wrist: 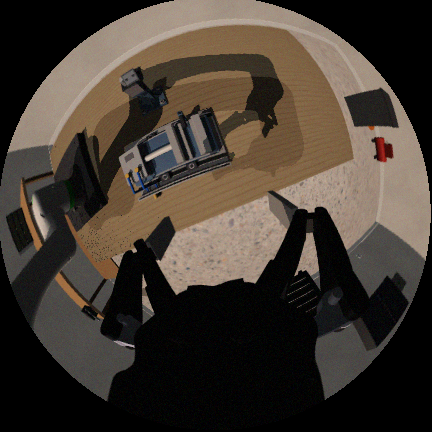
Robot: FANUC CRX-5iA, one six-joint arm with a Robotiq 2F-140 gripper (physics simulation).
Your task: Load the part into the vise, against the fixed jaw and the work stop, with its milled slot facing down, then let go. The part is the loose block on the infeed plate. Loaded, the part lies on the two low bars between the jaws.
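Where they show: gripper, fingertip midpoint: [218, 212]; arm's base, origin of the base link: [77, 189].
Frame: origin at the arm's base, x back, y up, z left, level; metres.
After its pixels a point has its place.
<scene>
The vise [172, 147] {x -0.484, y 0.061, z -0.166 m} stands on the wooden table at upper centre left, with a pale rod, a blue-grey bed and grey jaws across its right half. Behind it, a blue-grey plate [154, 101] {x -0.487, y -0.025, z 0.040 m} carries an upright piece with a small grey block-like head [131, 79] {x -0.483, y 0.105, z 0.068 m}. I cannot tell whether that head is the loose part. The space between the jaws is dark and too small to read, so I cannot tell whether a part lies on the bars or which way a slot faces. My gripper [218, 212] {x -0.524, y 0.207, z -0.307 m} is wide open and empty, its pads apart, seen below the vise and against the speckled floor.
A dark panel [82, 175] {x -0.085, y 0.002, z 0.016 m} stands at the table's left, beside a pale robot arm [47, 210] {x -0.048, y 0.205, z -0.049 m}. Blue fittings [134, 182] {x -0.346, y 0.058, z -0.182 m} stick up at the vise's near left corner. A dark box [372, 109] and a red object [381, 149] are far right. Arm shadows cross the table.
</scene>
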